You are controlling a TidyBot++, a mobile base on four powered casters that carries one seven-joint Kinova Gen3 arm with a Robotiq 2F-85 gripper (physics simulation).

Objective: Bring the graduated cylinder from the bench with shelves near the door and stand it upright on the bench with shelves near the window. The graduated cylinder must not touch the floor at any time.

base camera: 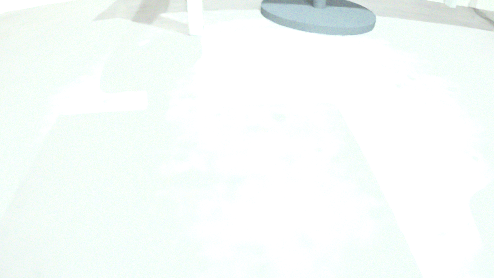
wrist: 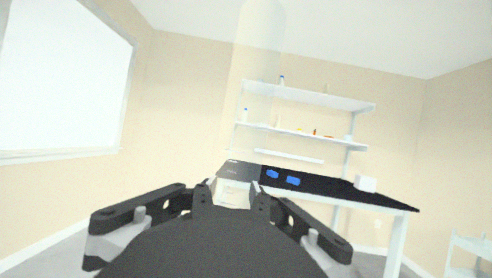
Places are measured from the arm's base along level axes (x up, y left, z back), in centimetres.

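Pixels of known places: gripper, fingertip midpoint: (wrist: 233, 185).
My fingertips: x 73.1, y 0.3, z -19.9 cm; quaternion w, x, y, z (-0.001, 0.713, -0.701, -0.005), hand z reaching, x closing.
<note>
Ahead of a thing's pixels: the offset from my fingertips to its top centre. "*": to the spot under its first point. Level surfaces: height alone.
The graduated cylinder @(* dx +13.1, dy +0.2, dz +6.7 cm) (wrist: 257, 45) is a tall, see-through column in the wrist view, rising from between the fingers with a slight lean in the picture. My gripper (wrist: 233, 185) is shut on it, and the fingers stand partly apart. The cylinder's lower end is hard to make out. A bench @(dx -21.4 cm) (wrist: 332, 189) with a black top and white shelves (wrist: 310, 95) above it stands ahead, to the right of a bright window @(* dx +25.5, dy +144.1, dz -87.8 cm) (wrist: 60, 80). The cylinder overlaps the bench's left part in the picture; a gap to the bench cannot be judged. Neither cylinder nor gripper shows in the base camera view.
Two blue items @(dx -17.4, dy -33.5, dz -98.0 cm) (wrist: 272, 173) @(dx -17.4, dy -48.1, dz -86.6 cm) (wrist: 293, 180) and a white box @(dx -8.4, dy -128.4, dz -105.3 cm) (wrist: 365, 183) are on the bench top. Small bottles stand on the shelves. A white cart (wrist: 470, 242) is at the far right. In the base camera view are a grey round stool base @(dx -109.8, dy -37.8, dz -101.3 cm) (base camera: 300, 17) and a white leg @(* dx -106.6, dy +8.0, dz -79.5 cm) (base camera: 195, 17).
</note>
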